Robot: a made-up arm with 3 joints.
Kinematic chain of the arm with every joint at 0, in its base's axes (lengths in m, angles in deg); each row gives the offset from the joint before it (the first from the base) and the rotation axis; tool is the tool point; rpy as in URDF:
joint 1: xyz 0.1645 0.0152 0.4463 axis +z
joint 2: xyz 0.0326 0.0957 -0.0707 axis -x
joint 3: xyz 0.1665 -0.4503 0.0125 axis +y
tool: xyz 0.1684 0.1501 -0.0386 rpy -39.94 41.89 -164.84
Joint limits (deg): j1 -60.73..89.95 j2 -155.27..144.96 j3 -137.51..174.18
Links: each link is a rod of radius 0.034 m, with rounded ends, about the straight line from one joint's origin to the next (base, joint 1, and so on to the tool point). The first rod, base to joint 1, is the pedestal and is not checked.
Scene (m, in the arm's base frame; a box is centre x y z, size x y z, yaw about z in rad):
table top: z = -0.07
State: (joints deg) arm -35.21 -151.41 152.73
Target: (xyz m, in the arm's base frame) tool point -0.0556 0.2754 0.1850
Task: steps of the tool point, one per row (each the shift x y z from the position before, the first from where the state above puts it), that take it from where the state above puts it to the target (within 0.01 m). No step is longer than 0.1 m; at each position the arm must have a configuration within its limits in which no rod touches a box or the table.
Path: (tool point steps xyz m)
1: -0.0760 0.0445 -0.0124
2: -0.0830 0.0246 -0.0123
3: -0.0849 0.0040 -0.0123
4: -0.0817 -0.0161 -0.0123
5: -0.0739 -0.0343 -0.0122
6: -0.0621 -0.0496 -0.0121

